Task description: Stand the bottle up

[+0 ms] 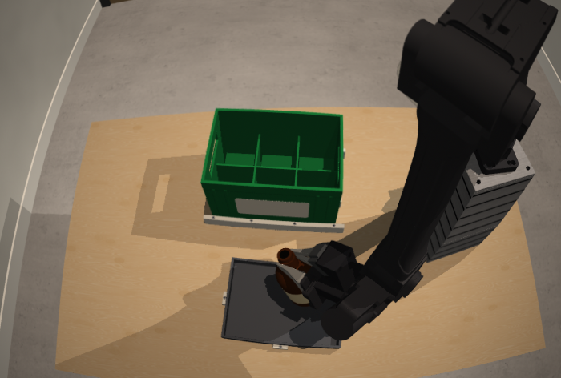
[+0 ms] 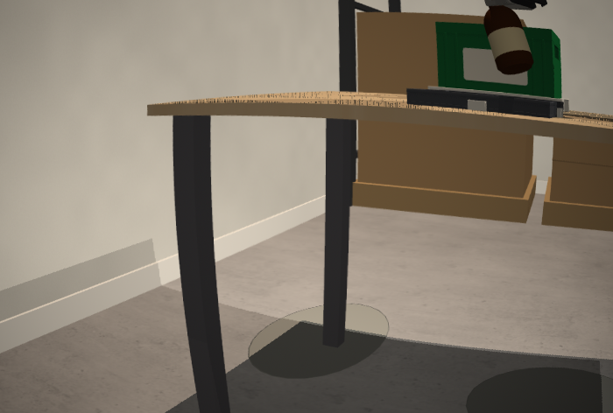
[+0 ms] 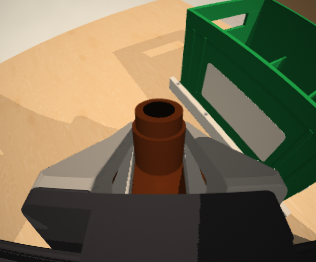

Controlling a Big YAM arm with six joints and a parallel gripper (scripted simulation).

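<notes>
Right now my hand is 5 cm above the brown bottle, 2 cm past it and 1 cm to the right of it. Round my hand: dark tray: 19 cm below, 4 cm to the left, 1 cm ahead; green crate: 25 cm to the right, 12 cm below.
</notes>
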